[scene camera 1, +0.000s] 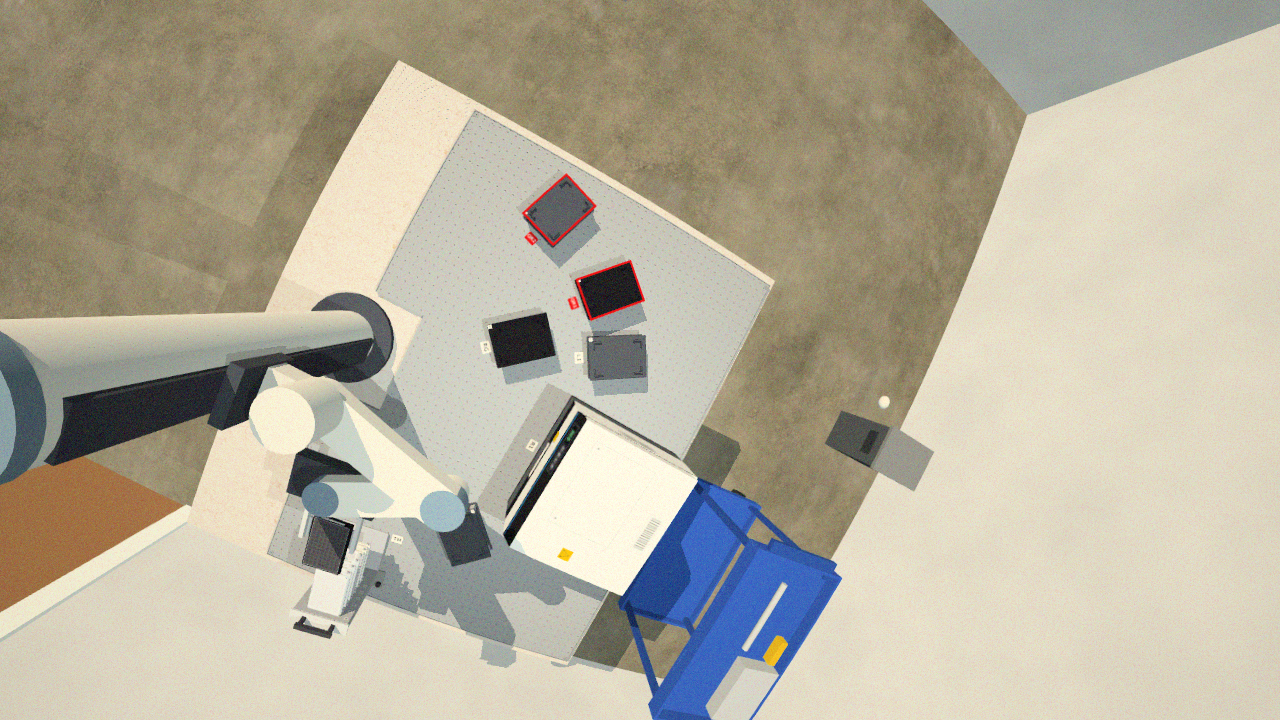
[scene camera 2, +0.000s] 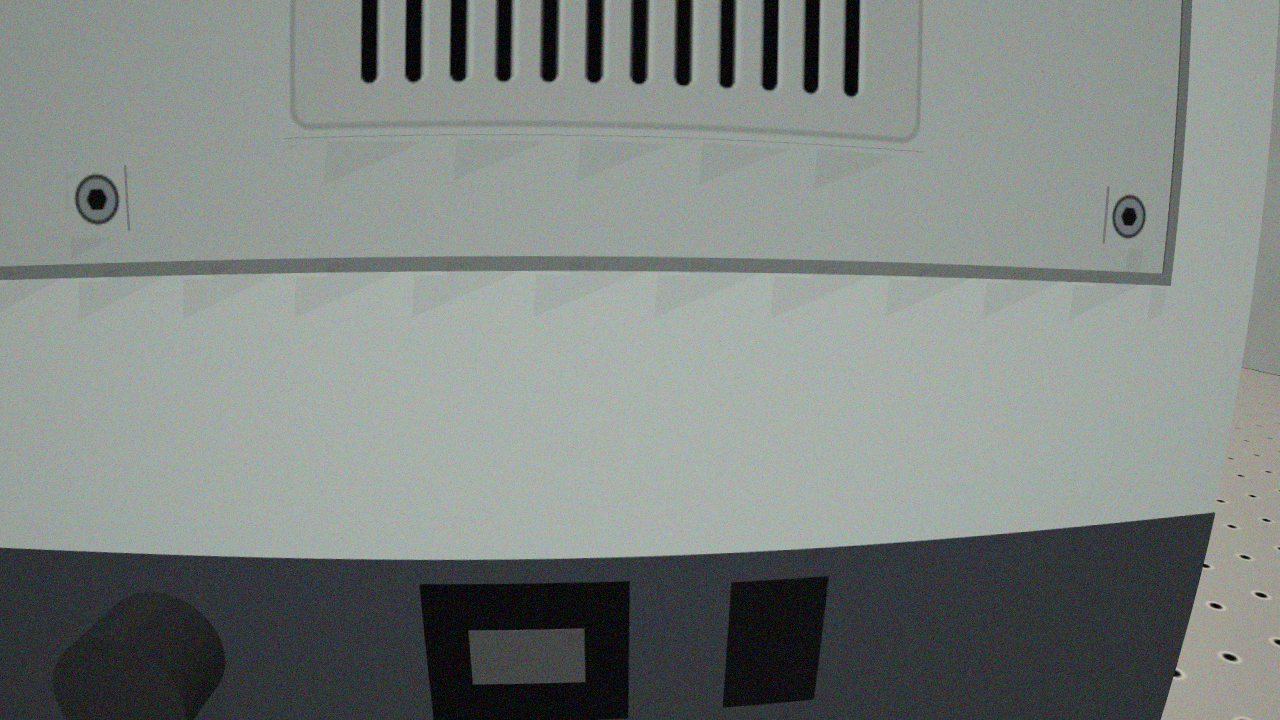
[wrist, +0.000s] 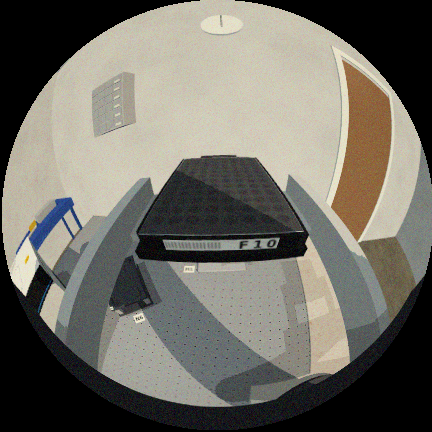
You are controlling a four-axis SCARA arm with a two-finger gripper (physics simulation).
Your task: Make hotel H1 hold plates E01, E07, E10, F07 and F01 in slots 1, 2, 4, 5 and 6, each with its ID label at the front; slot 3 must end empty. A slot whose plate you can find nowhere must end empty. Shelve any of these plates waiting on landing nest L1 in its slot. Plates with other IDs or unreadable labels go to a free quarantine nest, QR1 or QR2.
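Where they show: gripper, fingertip midpoint: (scene camera 1: 327, 543) (wrist: 219, 184); arm's base, link origin: (scene camera 1: 350, 337).
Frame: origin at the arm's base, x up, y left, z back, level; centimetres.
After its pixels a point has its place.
My gripper (scene camera 1: 327, 544) {x 35.7, y -34.9, z -24.6 cm} (wrist: 219, 184) {x 35.7, y -34.9, z -24.6 cm} is shut on a black plate (scene camera 1: 332, 537) {x 36.0, y -32.7, z -25.2 cm} (wrist: 220, 200) {x 36.1, y -32.1, z -24.3 cm}, whose front label reads F10. It holds the plate level, raised in front of hotel H1 (scene camera 1: 335, 591). The hotel's pale stack shows partly beyond the plate in scene camera 1; its slots and labels are hidden in the wrist view. A grey nest (scene camera 1: 616, 356) {x 6.3, y 29.7, z -68.9 cm}, whose label looks like L1, bears no visible plate. A red-outlined grey nest (scene camera 1: 559, 210) {x 6.2, y 57.7, z -36.1 cm} also looks bare. A second red-outlined nest (scene camera 1: 631, 262) {x 6.3, y 54.9, z -60.3 cm} carries a black plate (scene camera 1: 610, 291) {x 6.3, y 44.9, z -58.9 cm}. The red labels are too small to read.
A black item (scene camera 1: 521, 340) {x 6.3, y 21.7, z -43.5 cm} lies left of the grey nest. A dark device (scene camera 1: 465, 540) {x 6.3, y -38.3, z -54.0 cm} (wrist: 131, 286) {x 6.3, y -37.5, z -48.6 cm} stands to one side of the gripper. A large white instrument (scene camera 1: 599, 501) {x 25.9, y -3.9, z -77.9 cm} stands mid-bench beside a blue cart (scene camera 1: 778, 595). A handle (scene camera 1: 314, 626) {x 26.7, y -65.9, z -27.0 cm} is at the hotel's far end.
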